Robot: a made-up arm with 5 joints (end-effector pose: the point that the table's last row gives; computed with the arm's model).
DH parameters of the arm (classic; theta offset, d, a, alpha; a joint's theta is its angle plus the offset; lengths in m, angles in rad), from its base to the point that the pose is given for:
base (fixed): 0.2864 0 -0.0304 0
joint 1: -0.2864 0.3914 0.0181 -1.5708
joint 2: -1.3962 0 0.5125 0
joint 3: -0.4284 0 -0.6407 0
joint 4: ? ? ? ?
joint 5: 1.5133 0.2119 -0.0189 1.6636
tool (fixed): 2.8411 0.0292 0 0
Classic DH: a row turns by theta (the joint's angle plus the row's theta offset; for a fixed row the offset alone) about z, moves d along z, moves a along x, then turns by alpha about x.
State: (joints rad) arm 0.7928 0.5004 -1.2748 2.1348 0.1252
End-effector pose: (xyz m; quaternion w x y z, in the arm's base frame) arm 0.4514 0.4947 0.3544 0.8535 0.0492 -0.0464 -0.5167
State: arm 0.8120 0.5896 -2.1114 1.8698 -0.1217
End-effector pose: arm 0.6516 0.7152 0.6715 0.7536 0.5354 -0.0522 -0.3778
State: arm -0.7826 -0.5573 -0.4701 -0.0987 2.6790
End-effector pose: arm 0.4922 -0.4443 0.6933 0.9068 0.0163 0.2997 0.2960
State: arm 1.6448 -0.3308 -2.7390 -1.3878 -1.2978
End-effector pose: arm 0.0055 -0.4140 1.4774 0.7567 -0.2487 0.5889 -0.1371
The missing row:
joint 4: -1.317 0.0278 -0.0943 1.5708
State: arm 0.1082 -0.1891 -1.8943 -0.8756 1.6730
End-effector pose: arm 0.3968 0.0957 1.5679 0.6769 -0.7283 -0.1051 0.0175
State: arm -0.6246 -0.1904 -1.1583 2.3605 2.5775
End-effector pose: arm 0.4357 -0.2696 0.7225 0.1947 0.6911 0.5839 0.3789
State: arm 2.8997 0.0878 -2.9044 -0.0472 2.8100
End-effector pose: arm -0.1828 -0.0287 1.7579 0.2762 -0.3465 0.5461 -0.7110
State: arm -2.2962 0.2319 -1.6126 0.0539 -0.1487
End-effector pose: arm -0.7432 -0.8189 0.9200 0.0076 -0.1992 -0.9602 -0.1956
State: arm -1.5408 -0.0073 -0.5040 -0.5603 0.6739
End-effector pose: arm 0.0228 -0.7668 0.3868 0.3319 -0.0895 0.9091 0.2353
